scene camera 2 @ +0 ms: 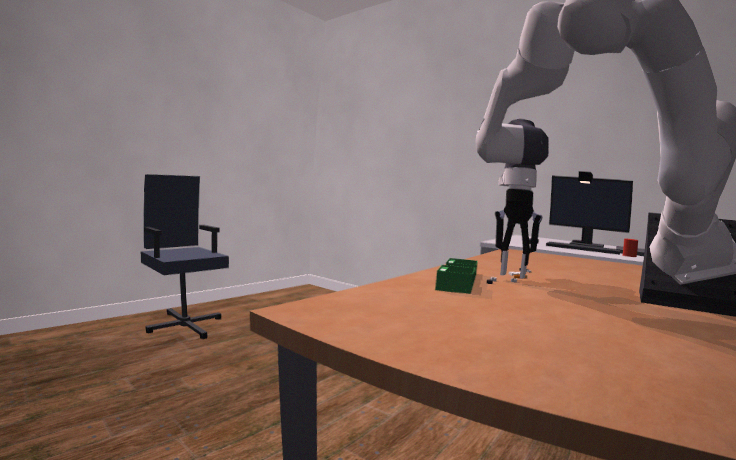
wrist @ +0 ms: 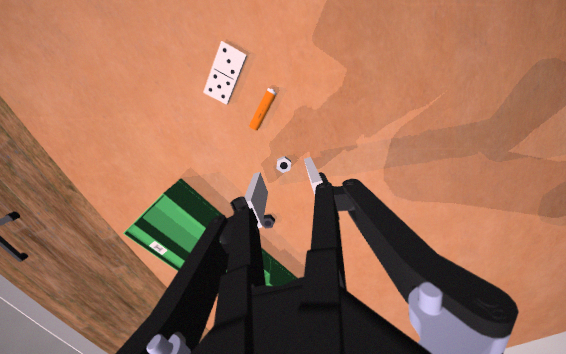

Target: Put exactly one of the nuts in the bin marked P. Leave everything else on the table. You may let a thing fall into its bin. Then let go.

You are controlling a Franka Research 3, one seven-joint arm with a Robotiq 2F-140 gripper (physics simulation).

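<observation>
A silver hex nut (wrist: 283, 164) lies on the table between and slightly beyond the fingertips in the wrist view. A dark nut (wrist: 269, 221) (scene camera 2: 490, 281) lies beside the left finger, which partly covers it in the wrist view. In the scene view a light nut (scene camera 2: 493, 278) shows next to the dark one. My gripper (scene camera 2: 513, 273) (wrist: 285, 176) is partly open and empty, pointing down low over the table. Green bins (scene camera 2: 454, 279) (wrist: 172, 220) stand beside it; the label in the wrist view looks like H. The other bin (wrist: 280, 270) is mostly hidden by the gripper, and no P label is readable.
A white domino (wrist: 225, 72) and an orange stick (wrist: 262, 109) lie beyond the silver nut on the table (scene camera 2: 488, 336). The table edge runs past the bins. A monitor (scene camera 2: 590, 203) and red cup (scene camera 2: 630, 247) stand on a desk behind. An office chair (scene camera 2: 172, 211) stands at the left.
</observation>
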